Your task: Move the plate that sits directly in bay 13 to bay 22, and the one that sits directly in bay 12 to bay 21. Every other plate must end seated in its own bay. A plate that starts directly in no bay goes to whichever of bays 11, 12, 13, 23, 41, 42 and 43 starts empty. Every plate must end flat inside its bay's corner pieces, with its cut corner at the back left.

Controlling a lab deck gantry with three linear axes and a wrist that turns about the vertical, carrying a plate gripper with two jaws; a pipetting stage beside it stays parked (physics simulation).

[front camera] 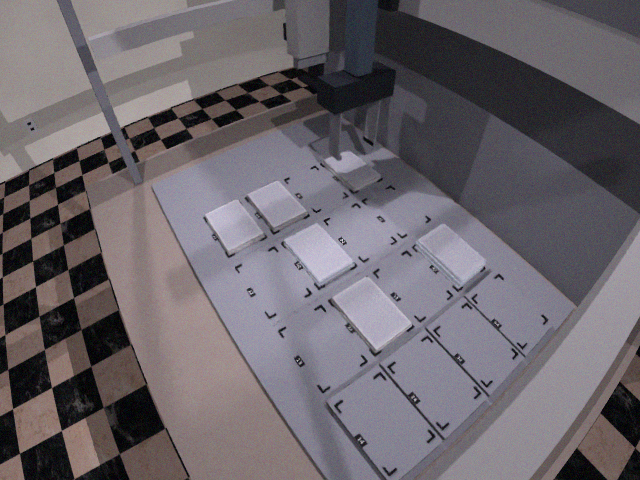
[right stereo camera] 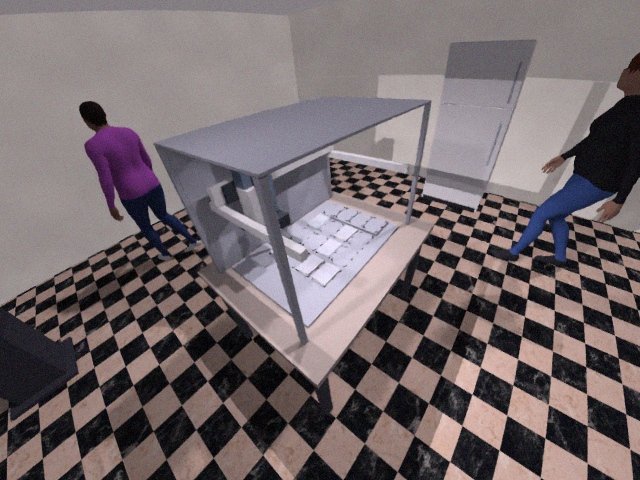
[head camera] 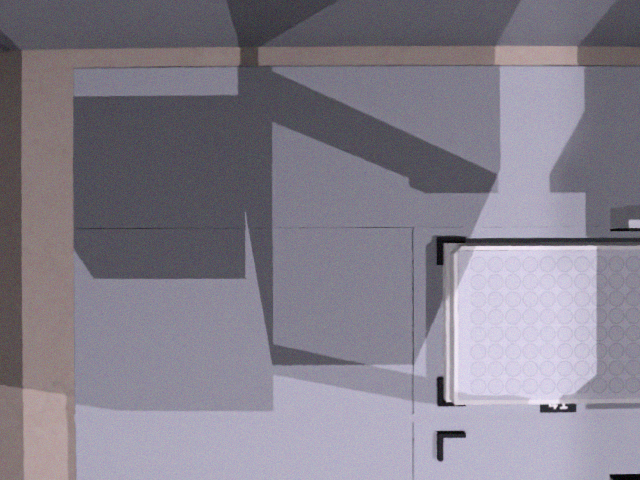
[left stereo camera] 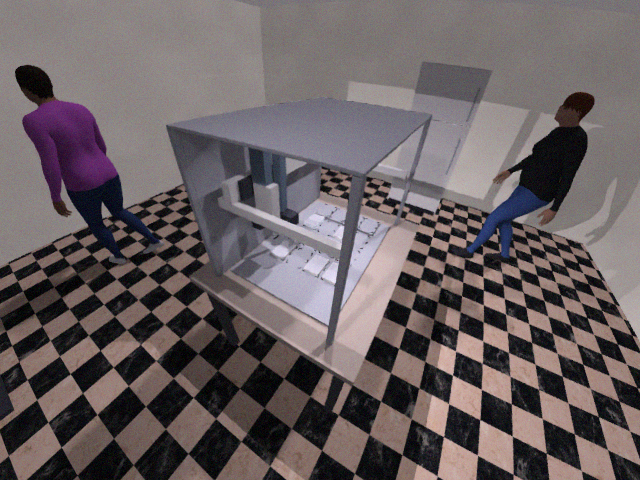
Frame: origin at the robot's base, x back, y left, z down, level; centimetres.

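Seen in the pictures: gripper, fingertip midpoint: (front camera: pixel 352 149) (left stereo camera: pixel 283 241); robot's base at its link origin: (front camera: pixel 205 218) (right stereo camera: pixel 324 286).
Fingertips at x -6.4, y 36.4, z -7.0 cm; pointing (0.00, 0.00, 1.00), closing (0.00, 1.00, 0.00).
Note:
Offsets run from my fingertips to a thing's top centre. "pt": to the spot under its first point.
My gripper (front camera: pixel 352 147) (head camera: pixel 625 351) is open and empty, above the plate {dx +0.0, dy +0.0, dz +5.5 cm} (front camera: pixel 353 173) (head camera: pixel 532 325) in bay 41, which looks flat inside its corner pieces. Other plates sit in bay 11 {pt dx -1.2, dy -32.1, dz +5.5 cm} (front camera: pixel 235 226), bay 21 {pt dx -1.1, dy -21.6, dz +5.6 cm} (front camera: pixel 277 205), bay 22 {pt dx -17.1, dy -21.8, dz +5.5 cm} (front camera: pixel 318 253), bay 23 {pt dx -33.1, dy -21.7, dz +5.6 cm} (front camera: pixel 371 312) and bay 43 {pt dx -33.2, dy -1.4, dz +4.3 cm} (front camera: pixel 449 254). The last looks thicker; whether it is one plate or two is hard to tell. Bay 12 {pt dx -16.2, dy -36.8, dz +7.0 cm} (front camera: pixel 250 291), bay 13 {pt dx -32.6, dy -36.8, dz +6.9 cm} (front camera: pixel 298 360) and bay 42 {pt dx -16.2, dy -4.6, dz +7.0 cm} (front camera: pixel 380 218) hold no plate. The cut corners are too small to judge in the front view.
Bays 31 {pt dx +0.2, dy -15.4, dz +6.9 cm} (front camera: pixel 298 195), 32 (front camera: pixel 342 240) and 33 {pt dx -32.7, dy -15.3, dz +7.0 cm} (front camera: pixel 395 296) hold no plate, nor do the bays of the right-hand column. A post (front camera: pixel 98 87) rises at the left. The deck stands in a roofed enclosure {pt dx +6.8, dy -17.4, dz -62.1 cm} (left stereo camera: pixel 305 124) (right stereo camera: pixel 294 124). Two people stand outside it.

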